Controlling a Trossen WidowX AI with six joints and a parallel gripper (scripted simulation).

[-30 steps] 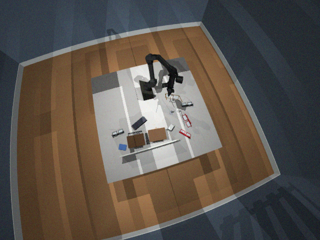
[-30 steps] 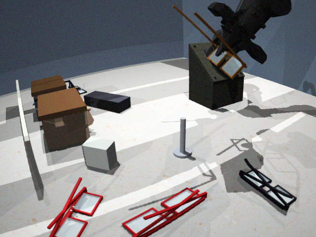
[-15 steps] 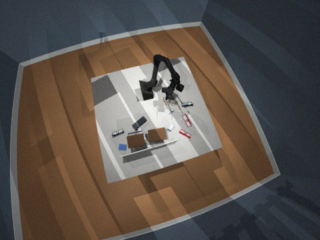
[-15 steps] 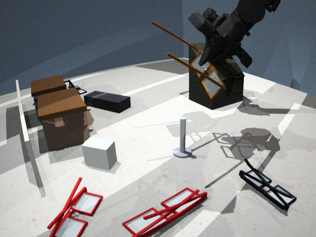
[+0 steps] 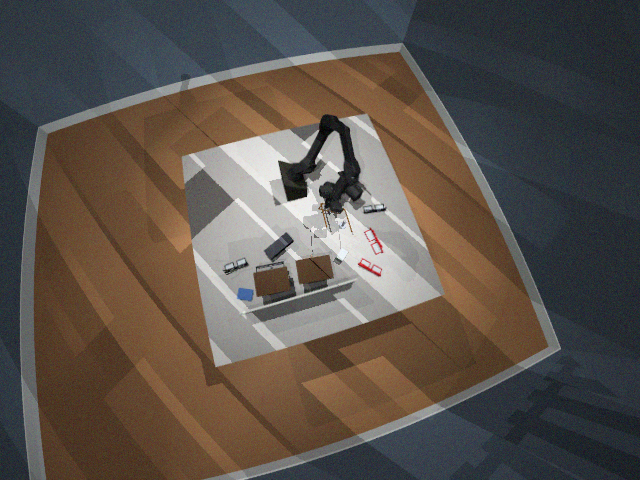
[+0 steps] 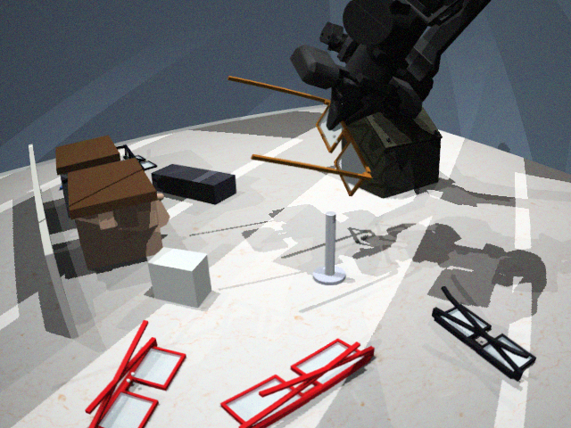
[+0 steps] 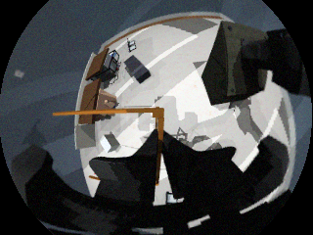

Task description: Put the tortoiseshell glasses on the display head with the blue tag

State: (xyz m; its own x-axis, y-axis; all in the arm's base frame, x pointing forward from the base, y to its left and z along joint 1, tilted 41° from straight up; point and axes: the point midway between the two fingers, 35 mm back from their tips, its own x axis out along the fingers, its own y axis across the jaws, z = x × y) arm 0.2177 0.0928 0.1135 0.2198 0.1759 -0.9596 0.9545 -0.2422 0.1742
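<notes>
Now: gripper tip 28 cm to the left of the dark case, 14 cm above it and 11 cm short of it. Round my gripper tip: white rail 40 cm ahead, 23 cm to the right, 10 cm below; then white cube 24 cm ahead, 13 cm below, 4 cm to the left; then grey post 13 cm below, 10 cm to the left, 7 cm ahead.
</notes>
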